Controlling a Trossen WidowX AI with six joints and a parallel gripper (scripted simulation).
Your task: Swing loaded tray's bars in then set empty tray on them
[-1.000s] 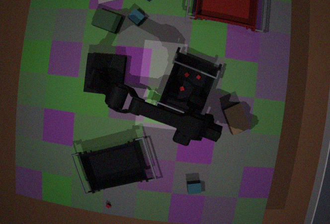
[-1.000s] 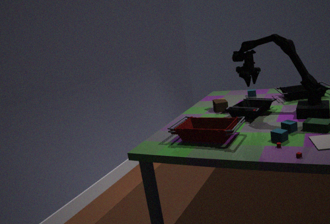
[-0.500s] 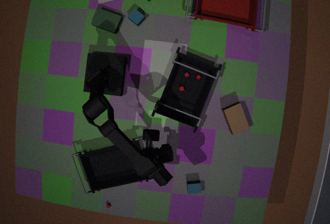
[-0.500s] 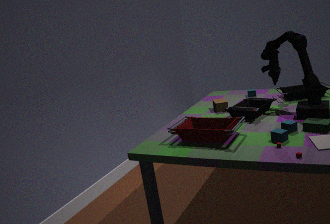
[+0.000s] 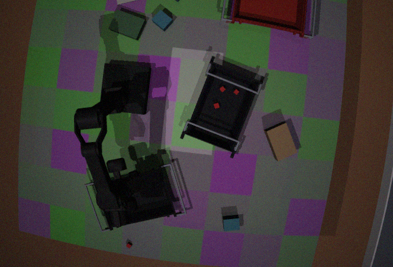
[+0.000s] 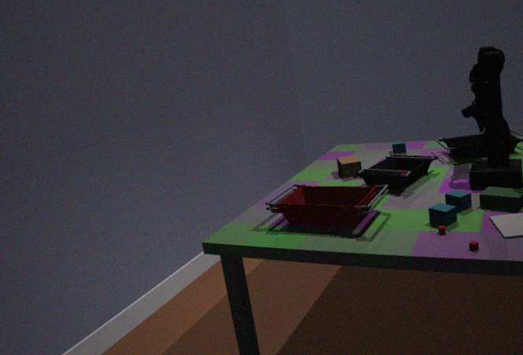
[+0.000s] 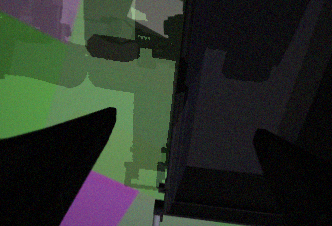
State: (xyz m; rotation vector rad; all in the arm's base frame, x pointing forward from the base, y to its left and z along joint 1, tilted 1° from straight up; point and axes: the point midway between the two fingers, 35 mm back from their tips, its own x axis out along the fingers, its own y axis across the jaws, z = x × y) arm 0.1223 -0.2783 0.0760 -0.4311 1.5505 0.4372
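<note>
The black tray lies 40 mm ahead of my gripper tip, 70 mm to the right of it and 50 mm below it. The rest, counted from my gripper tip: green box (190 mm behind, 540 mm to the left, 80 mm below); tan box (490 mm ahead, 300 mm to the left, 70 mm below); white sheet (260 mm behind, 700 mm to the left, 90 mm below).
</note>
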